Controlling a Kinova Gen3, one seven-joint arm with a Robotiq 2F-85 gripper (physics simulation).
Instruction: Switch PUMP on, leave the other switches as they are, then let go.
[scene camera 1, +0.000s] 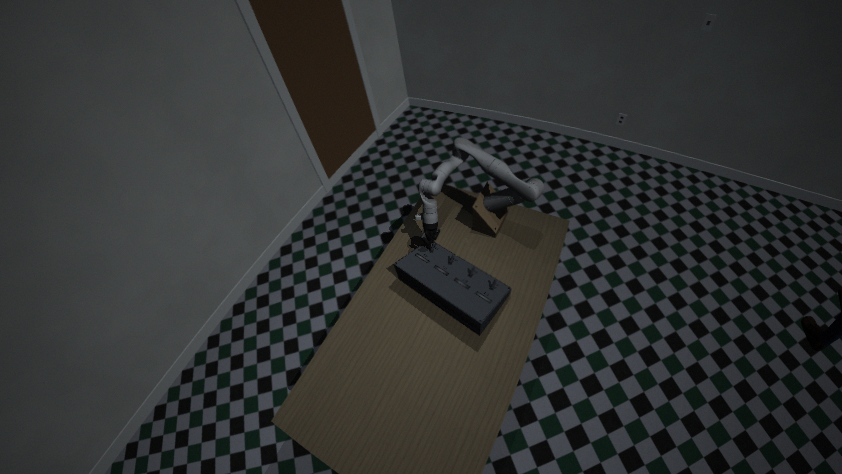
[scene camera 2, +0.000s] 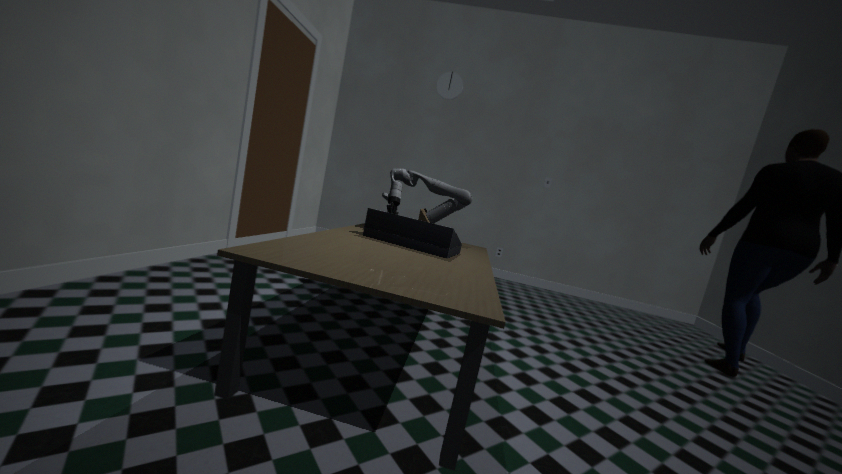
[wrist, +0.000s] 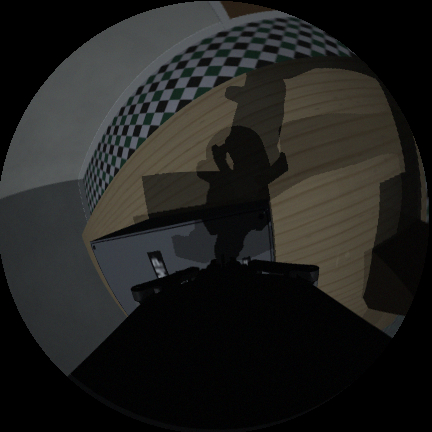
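Where they show: gripper, fingertip midpoint: (scene camera 1: 430, 248) (wrist: 222, 261); arm's base at its link origin: (scene camera 1: 489, 203) (scene camera 2: 429, 218).
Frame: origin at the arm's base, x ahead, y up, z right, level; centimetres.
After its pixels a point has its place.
Observation:
A dark grey switch box (scene camera 1: 456, 297) {z -7.0, x 58.1, y 0.9 cm} (scene camera 2: 406, 231) {z 2.6, x 60.4, y -5.0 cm} stands on the table. Its PUMP label (wrist: 158, 265) {z 20.0, x 44.1, y -2.1 cm} shows partly in the wrist view; by its place this is the label plate (scene camera 1: 421, 257) {z 18.5, x 44.4, y -2.1 cm} at the box's far left end. My gripper (scene camera 1: 431, 247) {z 17.8, x 36.5, y -4.9 cm} (scene camera 2: 392, 210) {z 17.8, x 36.5, y -4.9 cm} (wrist: 222, 261) {z 17.8, x 36.5, y -4.9 cm} is shut with nothing between its fingers. It points down at the PUMP end of the box, low at the panel's edge. The PUMP lever is hidden behind or beside the fingers, so its position and any contact cannot be told. The other levers (scene camera 1: 451, 259) {z 4.6, x 39.3, y -2.5 cm} (scene camera 1: 471, 271) {z -7.0, x 41.7, y -2.3 cm} (scene camera 1: 493, 284) {z -18.9, x 44.0, y -2.2 cm} stand in a row along the box.
The wooden table (scene camera 1: 377, 388) {z 8.2, x 106.8, y -13.2 cm} (scene camera 2: 329, 259) {z 16.0, x 123.7, y -13.3 cm} (wrist: 320, 220) {z 15.9, x 22.3, y -13.3 cm} carries the box and the arm's brown angled mount (scene camera 1: 487, 219) {z -2.3, x 8.8, y -2.8 cm}. The arm reaches over from the mount. A person (scene camera 2: 777, 217) stands at the right in scene camera 2, away from the table.

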